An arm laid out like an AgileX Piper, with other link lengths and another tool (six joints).
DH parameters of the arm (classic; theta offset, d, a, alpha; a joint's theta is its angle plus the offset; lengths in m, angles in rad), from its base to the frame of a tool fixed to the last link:
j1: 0 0.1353 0 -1.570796
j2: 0.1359 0 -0.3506 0
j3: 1.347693 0 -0.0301 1.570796
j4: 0 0.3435 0 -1.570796
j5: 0 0 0 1.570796
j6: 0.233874 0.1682 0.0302 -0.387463
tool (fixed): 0 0.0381 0 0
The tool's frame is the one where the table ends.
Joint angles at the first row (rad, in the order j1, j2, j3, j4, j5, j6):
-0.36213, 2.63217, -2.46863, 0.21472, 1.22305, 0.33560
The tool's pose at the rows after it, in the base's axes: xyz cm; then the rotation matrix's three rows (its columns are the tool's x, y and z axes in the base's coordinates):
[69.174, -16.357, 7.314], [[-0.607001, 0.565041, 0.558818], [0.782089, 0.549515, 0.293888], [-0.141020, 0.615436, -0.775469]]
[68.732, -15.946, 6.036], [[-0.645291, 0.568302, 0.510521], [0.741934, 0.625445, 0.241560], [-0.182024, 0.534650, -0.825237]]
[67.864, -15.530, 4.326], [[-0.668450, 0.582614, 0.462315], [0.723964, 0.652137, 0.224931], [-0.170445, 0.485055, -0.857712]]
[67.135, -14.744, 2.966], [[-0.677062, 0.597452, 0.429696], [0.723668, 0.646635, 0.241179], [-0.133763, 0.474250, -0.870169]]
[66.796, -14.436, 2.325], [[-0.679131, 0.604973, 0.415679], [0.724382, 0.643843, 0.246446], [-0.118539, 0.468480, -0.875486]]
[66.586, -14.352, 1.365], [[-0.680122, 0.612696, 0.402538], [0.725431, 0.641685, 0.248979], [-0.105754, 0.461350, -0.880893]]
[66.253, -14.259, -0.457], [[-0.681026, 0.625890, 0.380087], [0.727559, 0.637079, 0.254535], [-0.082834, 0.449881, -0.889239]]
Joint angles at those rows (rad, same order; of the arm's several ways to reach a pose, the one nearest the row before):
-0.31705, 2.63130, -2.46627, 0.16677, 1.22203, 0.30393
-0.28539, 2.63134, -2.44596, 0.06446, 1.21903, 0.30394
-0.27067, 2.63131, -2.40439, 0.02006, 1.21898, 0.30486
-0.26429, 2.63130, -2.36663, 0.02625, 1.22092, 0.30613
-0.26165, 2.63133, -2.34860, 0.02753, 1.21985, 0.30847
-0.26102, 2.64339, -2.34477, 0.02653, 1.21950, 0.31030
-0.26102, 2.67028, -2.34482, 0.02653, 1.21956, 0.31245

